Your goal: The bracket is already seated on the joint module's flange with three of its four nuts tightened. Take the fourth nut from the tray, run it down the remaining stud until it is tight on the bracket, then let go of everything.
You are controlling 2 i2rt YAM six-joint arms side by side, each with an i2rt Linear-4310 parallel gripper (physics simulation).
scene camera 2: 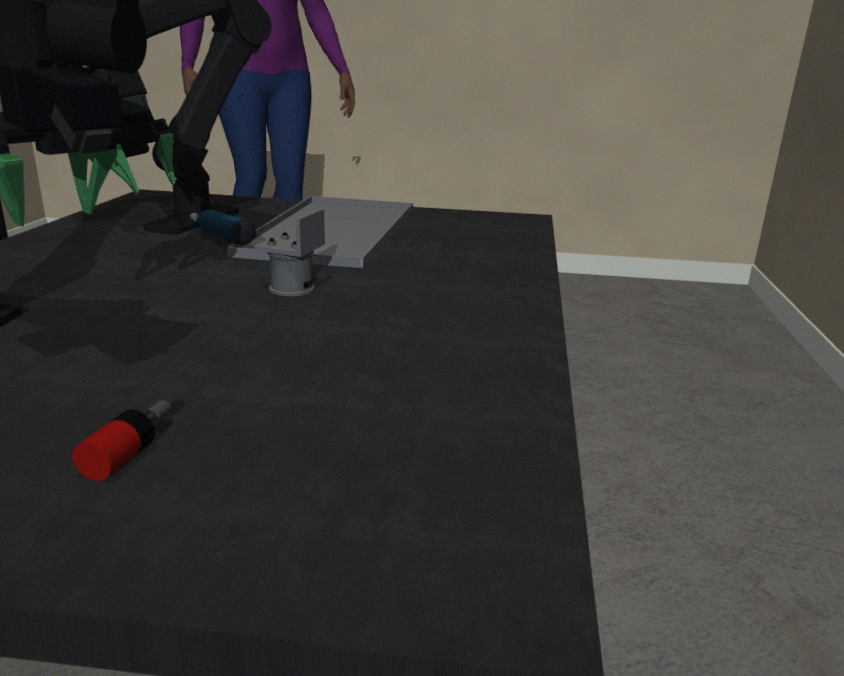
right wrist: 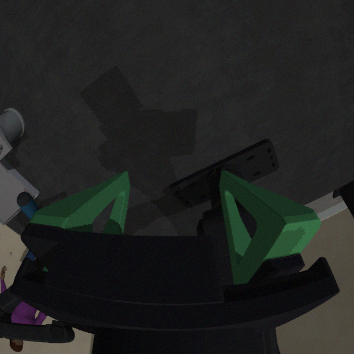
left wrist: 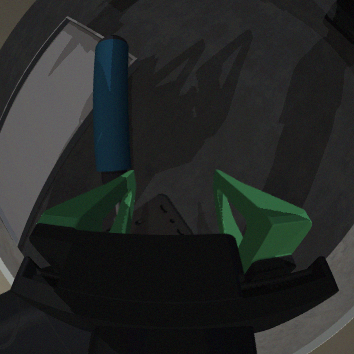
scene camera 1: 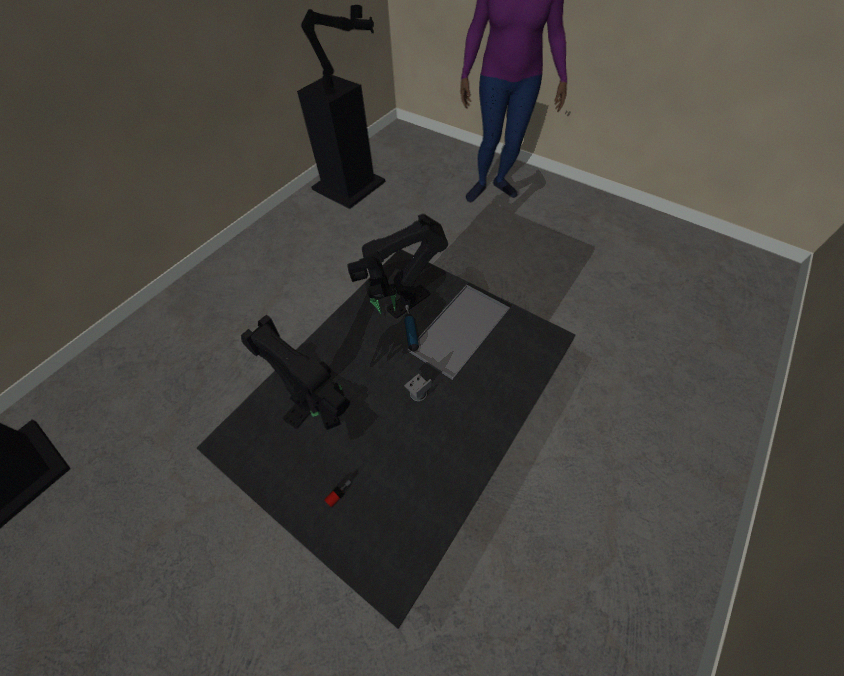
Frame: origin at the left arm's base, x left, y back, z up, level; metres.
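Seen in the pictures: left gripper, between the fingertips: (scene camera 2: 156, 189) (left wrist: 173, 177) (scene camera 1: 388, 311); right gripper, between the fingertips: (scene camera 2: 54, 218) (right wrist: 174, 177); left arm's base, origin of its link: (scene camera 2: 194, 221) (scene camera 1: 408, 301); right arm's base, origin of its link: (left wrist: 348, 12).
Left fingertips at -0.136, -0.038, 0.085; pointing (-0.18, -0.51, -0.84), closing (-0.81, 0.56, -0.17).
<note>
Pixels of each thing's top centre, then the offset from my left fingertips to it, as dx, dy, dz. Level surfaces: height alone.
- round joint module, centre of its top: (scene camera 2: 289, 237) (scene camera 1: 417, 384) -0.127, -0.321, -0.011
- pale tray, centre of its top: (scene camera 2: 332, 222) (left wrist: 21, 132) (scene camera 1: 460, 327) +0.193, -0.221, -0.069
- blue-handled driver, centre of its top: (left wrist: 95, 127) (scene camera 2: 216, 205) (scene camera 1: 409, 322) +0.041, -0.085, -0.025
- red-handled driver, centre of its top: (scene camera 2: 128, 414) (scene camera 1: 337, 490) -0.556, -0.416, -0.051
- dark table, height of its surface: dz -0.085
The grey bracket (scene camera 1: 417, 382) (scene camera 2: 310, 233) sits on the round joint module (scene camera 2: 290, 273) (right wrist: 11, 124). Several small dark nuts or stud ends show on its flat face in scene camera 2; the bare stud cannot be told apart. The pale tray (scene camera 1: 464, 327) (scene camera 2: 352, 226) (left wrist: 40, 105) (right wrist: 11, 196) lies behind the module; no nut can be made out in it. A blue-handled driver (scene camera 1: 411, 330) (scene camera 2: 219, 224) (left wrist: 111, 105) lies at the tray's corner. My left gripper (scene camera 1: 386, 308) (scene camera 2: 156, 188) (left wrist: 173, 177) is open and empty above the table, beside the driver. My right gripper (scene camera 2: 53, 218) (right wrist: 174, 177) is open and empty above the table.
A red-handled driver (scene camera 1: 333, 498) (scene camera 2: 111, 448) lies on the dark table (scene camera 1: 422, 492) (scene camera 2: 394, 457), nearer scene camera 2. A person in purple (scene camera 1: 512, 42) (scene camera 2: 271, 133) stands behind the table. Another arm stands on a black pedestal (scene camera 1: 341, 140) at the back left of scene camera 1.
</note>
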